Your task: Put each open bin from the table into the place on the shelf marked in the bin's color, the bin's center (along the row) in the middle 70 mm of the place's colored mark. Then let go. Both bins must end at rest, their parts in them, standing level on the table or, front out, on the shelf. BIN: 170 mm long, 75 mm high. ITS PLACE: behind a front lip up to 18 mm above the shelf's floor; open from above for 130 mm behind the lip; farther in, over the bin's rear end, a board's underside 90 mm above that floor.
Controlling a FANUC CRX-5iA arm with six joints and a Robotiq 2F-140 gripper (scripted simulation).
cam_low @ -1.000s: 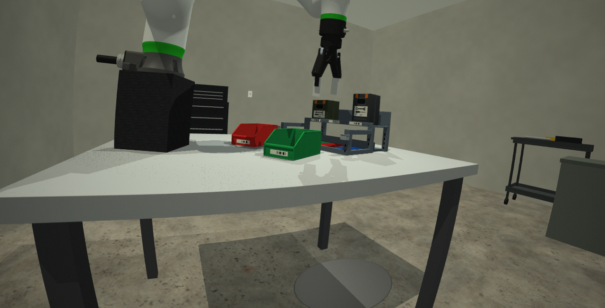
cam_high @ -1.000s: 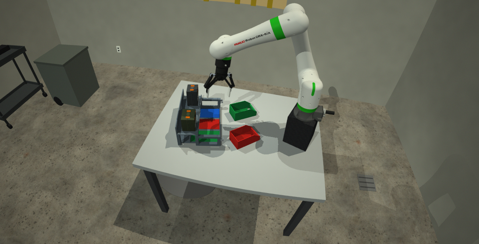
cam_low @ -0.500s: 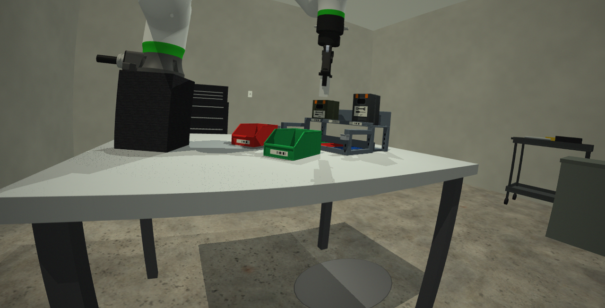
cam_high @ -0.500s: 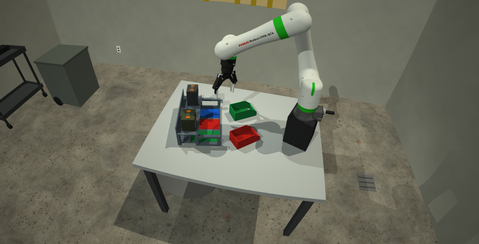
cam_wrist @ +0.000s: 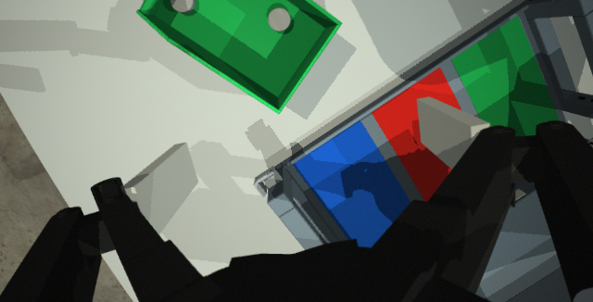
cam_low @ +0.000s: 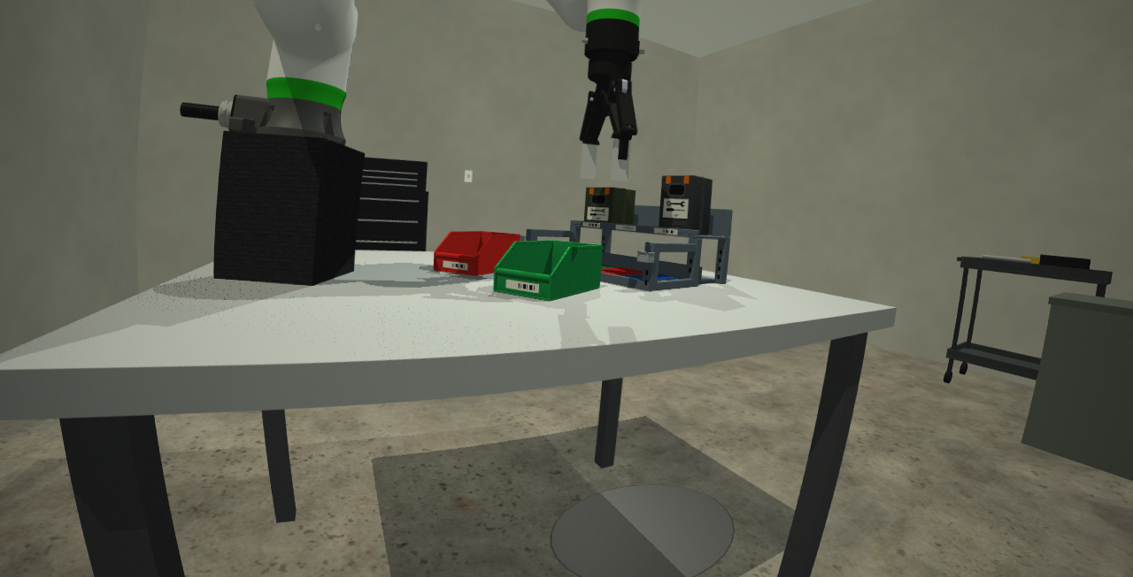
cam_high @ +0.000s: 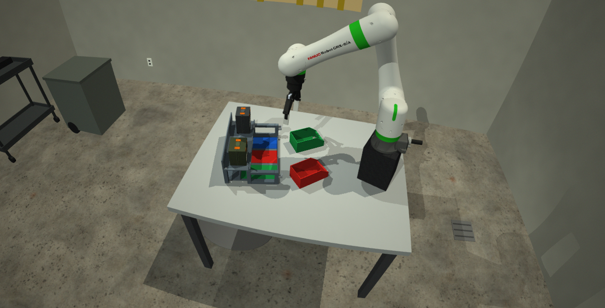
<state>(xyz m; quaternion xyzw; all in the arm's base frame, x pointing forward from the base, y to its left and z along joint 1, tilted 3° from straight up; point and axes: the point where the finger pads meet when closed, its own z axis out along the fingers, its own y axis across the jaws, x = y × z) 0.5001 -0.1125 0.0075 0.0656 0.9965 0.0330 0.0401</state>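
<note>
The green bin lies 160 mm below my hand, 90 mm behind it and 20 mm to the right of it. Also, from my hand: red bin: 220 mm to the left, 160 mm below, 150 mm behind.
</note>
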